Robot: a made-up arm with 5 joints. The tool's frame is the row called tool.
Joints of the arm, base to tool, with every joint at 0 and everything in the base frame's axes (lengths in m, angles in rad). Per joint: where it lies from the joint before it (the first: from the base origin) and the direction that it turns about. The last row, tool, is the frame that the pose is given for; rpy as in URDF.
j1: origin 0.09 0 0.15 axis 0 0 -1
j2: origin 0.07 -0.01 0.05 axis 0 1 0
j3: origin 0.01 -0.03 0.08 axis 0 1 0
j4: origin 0.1 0 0.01 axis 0 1 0
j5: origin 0.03 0.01 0.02 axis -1 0 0
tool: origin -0.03 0.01 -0.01 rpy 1.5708 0 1.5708
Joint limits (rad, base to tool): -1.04..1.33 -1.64..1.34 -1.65..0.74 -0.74..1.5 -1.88..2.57
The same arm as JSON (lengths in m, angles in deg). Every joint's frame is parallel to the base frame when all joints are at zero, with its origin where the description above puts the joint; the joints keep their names.
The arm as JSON. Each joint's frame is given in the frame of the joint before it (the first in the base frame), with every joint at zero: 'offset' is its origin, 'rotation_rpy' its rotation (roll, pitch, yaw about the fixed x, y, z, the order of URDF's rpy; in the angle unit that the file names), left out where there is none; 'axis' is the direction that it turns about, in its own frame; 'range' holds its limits. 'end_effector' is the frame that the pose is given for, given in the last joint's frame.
{"length_unit": "m", "angle_unit": "deg", "chain": [
  {"id": "j1", "offset": [0.09, 0.0, 0.15], "axis": "-z", "range": [-59.59, 76.2]},
  {"id": "j2", "offset": [0.07, -0.01, 0.05], "axis": "+y", "range": [-93.97, 76.78]},
  {"id": "j3", "offset": [0.01, -0.03, 0.08], "axis": "+y", "range": [-94.54, 42.4]},
  {"id": "j4", "offset": [0.1, 0.0, 0.01], "axis": "+y", "range": [-42.4, 85.94]},
  {"id": "j5", "offset": [0.03, 0.01, 0.02], "axis": "-x", "range": [-107.72, 147.25]}
], "end_effector": {"offset": [-0.03, 0.01, -0.01], "rotation_rpy": [90.0, 0.0, 90.0]}}

